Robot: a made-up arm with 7 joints.
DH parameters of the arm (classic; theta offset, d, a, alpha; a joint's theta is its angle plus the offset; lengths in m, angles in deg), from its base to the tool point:
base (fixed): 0 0 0 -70
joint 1: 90 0 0 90
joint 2: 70 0 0 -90
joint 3: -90 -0.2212 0.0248 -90
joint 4: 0 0 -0.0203 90
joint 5: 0 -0.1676 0 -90
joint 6: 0 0 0 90
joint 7: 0 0 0 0
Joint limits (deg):
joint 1: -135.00..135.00
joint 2: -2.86..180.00
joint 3: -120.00..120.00
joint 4: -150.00..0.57
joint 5: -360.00..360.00
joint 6: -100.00..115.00
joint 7: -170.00..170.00
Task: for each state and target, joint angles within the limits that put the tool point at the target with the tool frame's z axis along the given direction. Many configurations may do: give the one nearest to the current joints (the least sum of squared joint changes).
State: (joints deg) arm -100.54 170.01 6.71 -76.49 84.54 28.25 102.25
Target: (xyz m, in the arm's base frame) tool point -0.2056 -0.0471 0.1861 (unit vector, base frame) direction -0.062 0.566 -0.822
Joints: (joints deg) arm -84.40 171.08 28.16 -102.48 64.69 16.00 102.25
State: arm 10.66 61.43 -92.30 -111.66 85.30 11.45 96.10
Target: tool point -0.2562 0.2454 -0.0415 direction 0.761 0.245 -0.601
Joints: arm 48.55 82.73 -118.31 -62.07 106.47 57.25 96.10
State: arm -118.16 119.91 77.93 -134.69 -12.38 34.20 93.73
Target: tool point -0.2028 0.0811 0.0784 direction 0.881 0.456 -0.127
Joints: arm -102.01 125.37 60.62 -122.08 -5.31 23.07 93.73
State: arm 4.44 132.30 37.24 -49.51 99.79 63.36 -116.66
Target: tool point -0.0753 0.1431 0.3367 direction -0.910 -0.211 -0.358
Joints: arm -34.89 140.11 48.14 -48.43 95.67 72.85 -116.66
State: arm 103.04 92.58 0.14 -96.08 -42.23 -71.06 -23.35
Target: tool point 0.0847 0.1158 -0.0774 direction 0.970 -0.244 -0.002
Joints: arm 73.32 125.91 10.50 -146.53 -70.11 -100.00 -23.35
